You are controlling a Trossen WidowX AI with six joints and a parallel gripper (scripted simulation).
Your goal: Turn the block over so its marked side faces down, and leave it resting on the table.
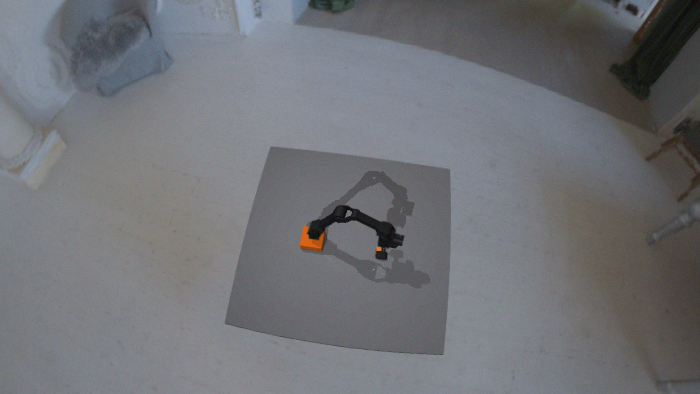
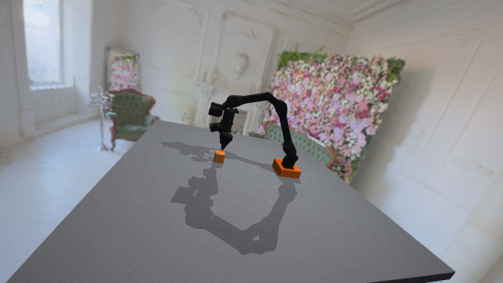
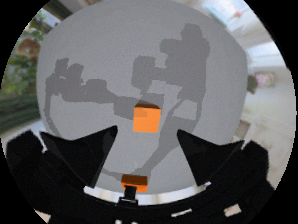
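Right now my gripper tip is 6 cm above the small orange block and 1 cm past it.
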